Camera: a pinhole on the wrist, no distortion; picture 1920 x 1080 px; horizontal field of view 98.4 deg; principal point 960.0 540.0 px. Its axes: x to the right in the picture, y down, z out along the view. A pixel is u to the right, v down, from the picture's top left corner.
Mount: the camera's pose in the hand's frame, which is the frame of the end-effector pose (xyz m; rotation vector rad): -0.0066 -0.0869 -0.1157 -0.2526 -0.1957 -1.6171
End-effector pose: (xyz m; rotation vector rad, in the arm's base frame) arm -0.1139 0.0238 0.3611 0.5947 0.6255 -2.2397
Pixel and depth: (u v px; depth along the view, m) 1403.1 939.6 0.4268
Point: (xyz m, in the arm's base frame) -0.4713 -0.1666 0.5664
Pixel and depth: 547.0 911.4 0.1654
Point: -0.1428 -0.0484 0.3208
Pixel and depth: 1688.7 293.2 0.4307
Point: -0.3594 0.0534 0.8374
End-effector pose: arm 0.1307 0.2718 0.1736 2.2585 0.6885 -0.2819
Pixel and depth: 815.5 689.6 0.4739
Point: 0.2850 0.0193 -0.0151
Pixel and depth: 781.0 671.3 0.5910
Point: 0.3403 -0.0894 -0.0457
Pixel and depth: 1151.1 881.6 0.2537
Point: 0.1757 0.2577 -0.0139
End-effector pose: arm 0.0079 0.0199 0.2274 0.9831 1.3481 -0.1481
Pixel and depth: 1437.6 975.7 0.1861
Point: 0.0131 -0.0873 0.0658
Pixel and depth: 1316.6 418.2 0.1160
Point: -0.0523 -0.0579 0.1934
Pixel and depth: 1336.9 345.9 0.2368
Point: 0.0249 -0.1736 0.2018
